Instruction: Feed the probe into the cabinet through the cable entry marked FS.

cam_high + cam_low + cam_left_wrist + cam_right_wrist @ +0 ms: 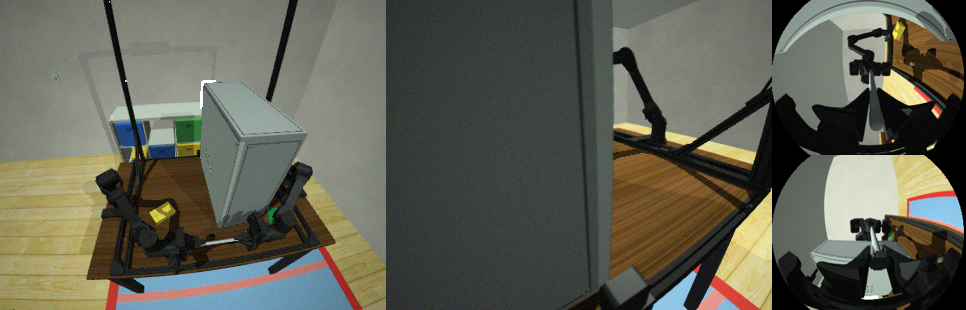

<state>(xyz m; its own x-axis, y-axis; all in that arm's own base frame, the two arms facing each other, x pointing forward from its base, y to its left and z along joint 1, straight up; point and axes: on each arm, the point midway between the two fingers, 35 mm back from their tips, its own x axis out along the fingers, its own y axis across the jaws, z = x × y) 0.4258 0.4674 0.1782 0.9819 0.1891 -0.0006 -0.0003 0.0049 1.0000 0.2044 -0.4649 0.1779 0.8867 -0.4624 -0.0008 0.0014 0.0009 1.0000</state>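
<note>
Now: the probe 80 mm to the right of my left hand.
Now: the probe 10 cm to the left of my right hand and 1 cm ahead of it.
</note>
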